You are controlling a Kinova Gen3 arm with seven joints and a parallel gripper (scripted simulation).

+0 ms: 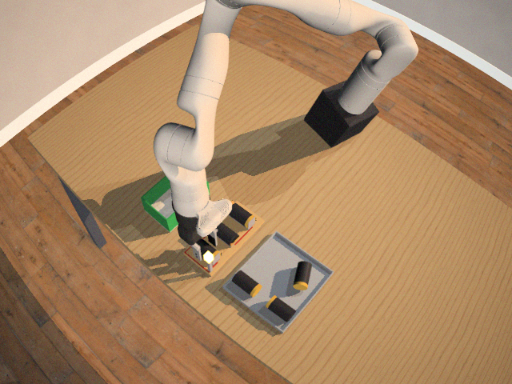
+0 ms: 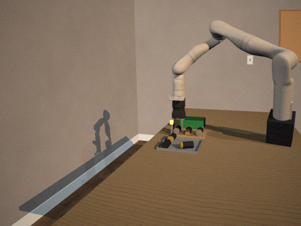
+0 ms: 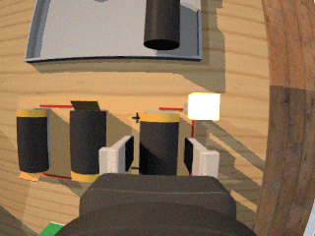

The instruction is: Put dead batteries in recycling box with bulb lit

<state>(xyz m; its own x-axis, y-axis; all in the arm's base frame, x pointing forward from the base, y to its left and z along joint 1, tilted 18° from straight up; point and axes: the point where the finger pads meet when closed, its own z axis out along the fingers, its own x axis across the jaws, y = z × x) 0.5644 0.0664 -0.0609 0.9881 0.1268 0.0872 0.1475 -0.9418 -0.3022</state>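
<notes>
The grey tray lies 90 mm behind my hand, 170 mm to the left of it and 40 mm below it. Round my hand: green recycling box 40 mm behind, 170 mm to the right, 30 mm below.
</notes>
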